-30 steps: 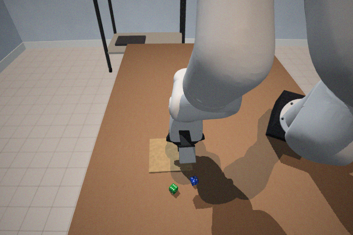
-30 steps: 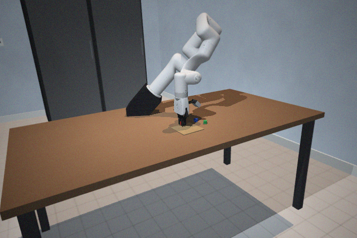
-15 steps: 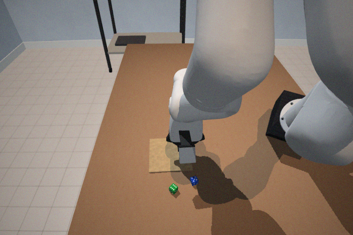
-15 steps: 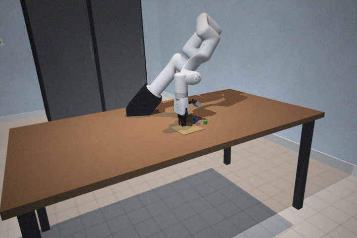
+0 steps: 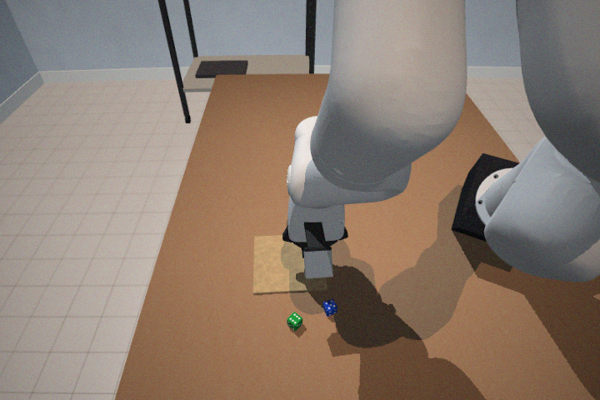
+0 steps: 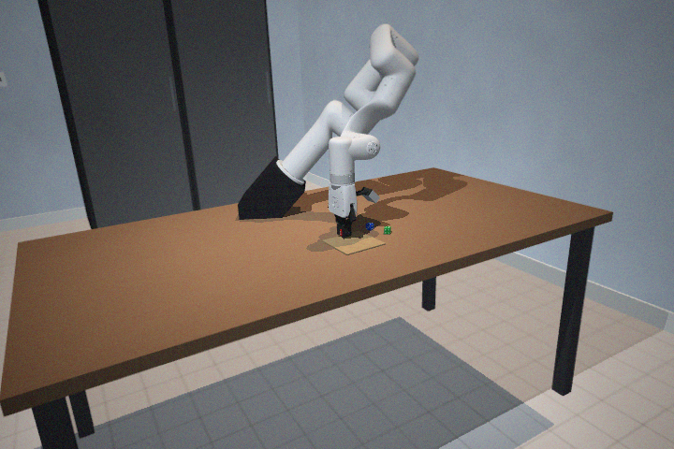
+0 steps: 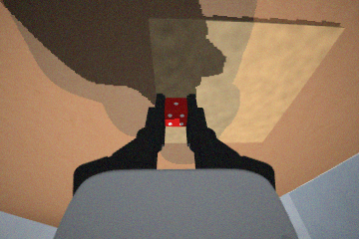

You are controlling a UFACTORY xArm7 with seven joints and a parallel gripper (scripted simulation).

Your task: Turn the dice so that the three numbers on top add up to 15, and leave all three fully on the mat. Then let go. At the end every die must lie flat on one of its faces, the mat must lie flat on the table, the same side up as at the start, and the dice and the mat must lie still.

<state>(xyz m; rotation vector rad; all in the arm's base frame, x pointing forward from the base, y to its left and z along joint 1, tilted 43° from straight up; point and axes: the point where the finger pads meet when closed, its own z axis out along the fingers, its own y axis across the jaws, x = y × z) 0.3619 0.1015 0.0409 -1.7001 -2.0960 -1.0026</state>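
The red die is 10 mm below my hand. Round my hand: blue die 100 mm to the left, 50 mm behind, 20 mm below; then tan mat 50 mm ahead, 30 mm below, 10 mm to the left; then green die 140 mm to the left, 20 mm below.
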